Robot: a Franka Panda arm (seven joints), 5 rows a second.
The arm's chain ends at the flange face. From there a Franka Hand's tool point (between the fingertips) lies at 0.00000 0.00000 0.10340 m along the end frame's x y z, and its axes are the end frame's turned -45 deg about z.
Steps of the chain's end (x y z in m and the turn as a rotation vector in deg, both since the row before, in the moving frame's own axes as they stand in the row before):
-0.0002, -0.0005, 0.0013, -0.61, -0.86, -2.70
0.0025, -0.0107, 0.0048, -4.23, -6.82, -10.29
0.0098, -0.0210, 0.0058, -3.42, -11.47, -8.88
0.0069, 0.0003, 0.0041, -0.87, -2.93, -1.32
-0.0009, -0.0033, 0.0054, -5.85, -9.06, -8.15
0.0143, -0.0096, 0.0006, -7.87, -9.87, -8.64
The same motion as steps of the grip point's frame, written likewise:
-0.0017, -0.0008, 0.0013, 0.18, -1.04, -2.70
-0.0049, -0.0078, 0.0038, 1.83, -7.81, -10.29
0.0022, -0.0166, 0.0036, 5.69, -10.53, -8.88
-0.0002, 0.0025, 0.0040, 1.46, -2.69, -1.32
-0.0174, -0.0057, 0.0036, 2.27, -10.54, -8.15
-0.0057, 0.0025, -0.0019, 1.41, -12.54, -8.64

